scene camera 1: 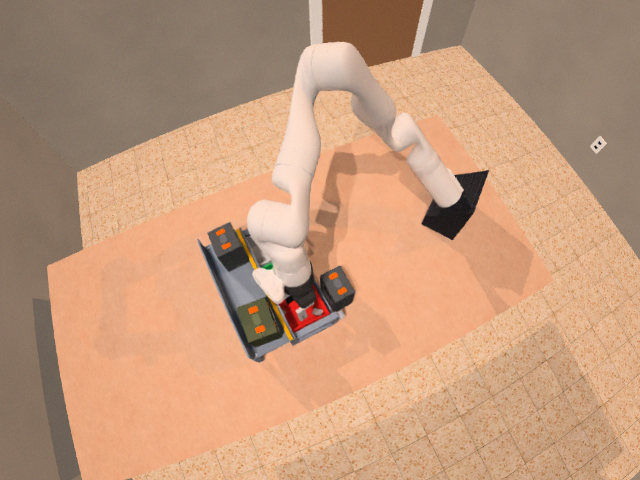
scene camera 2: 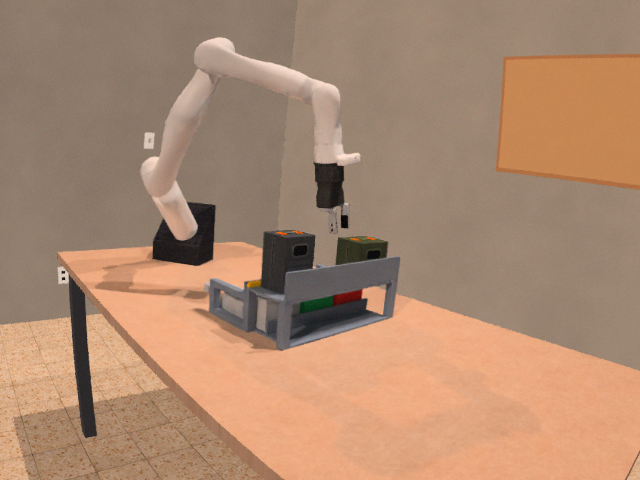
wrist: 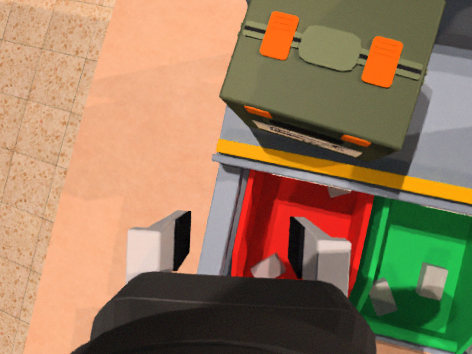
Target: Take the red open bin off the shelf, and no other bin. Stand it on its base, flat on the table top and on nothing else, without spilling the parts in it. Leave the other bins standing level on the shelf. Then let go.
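Places are measured from the arm's base along level axes (x back, y right, z up), in metres.
Pixels of known places: gripper, fingertip midpoint: (scene camera 1: 296,309) (scene camera 2: 339,230) (wrist: 239,234); arm's base, origin of the base link: (scene camera 1: 449,197) (scene camera 2: 185,229).
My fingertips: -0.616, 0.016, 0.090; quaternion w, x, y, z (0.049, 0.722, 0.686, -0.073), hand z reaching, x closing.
Note:
For each thing: its top centre in the pictures, then the offset to it from my fingertips, as dx, dy, dz. "spot": a spot on its surface instead.
- red open bin, surface spot: (wrist: 315,215) spot: +0.005, +0.042, -0.193
- green bin, surface spot: (wrist: 415,245) spot: +0.033, +0.139, -0.193
- olive case, middle of its top: (wrist: 329,47) (scene camera 2: 363,238) (scene camera 1: 256,319) -0.095, +0.046, -0.003
- yellow strip, surface spot: (wrist: 310,167) spot: -0.039, +0.036, -0.090
The red open bin (scene camera 1: 297,324) (scene camera 2: 347,297) (wrist: 315,215) sits in the end bay of the grey shelf (scene camera 1: 315,329) (scene camera 2: 341,279) (wrist: 225,200), with small grey parts inside. The green bin (scene camera 1: 267,266) (scene camera 2: 316,304) (wrist: 415,245) is beside it, also holding grey parts. My gripper (scene camera 1: 295,306) (scene camera 2: 339,223) (wrist: 239,234) is open and empty, pointing down above the shelf. In the wrist view its right finger shows over the red bin and its left finger over the table outside the shelf's end wall. The gripper body hides the near part of the red bin in the wrist view.
An olive case (scene camera 1: 258,322) (scene camera 2: 361,250) (wrist: 325,90) and a dark case (scene camera 1: 227,248) (scene camera 2: 279,263) stand on the upper deck, behind a yellow strip (wrist: 310,167). Another dark case (scene camera 1: 337,289) stands close to the shelf's front, beside the red bin.

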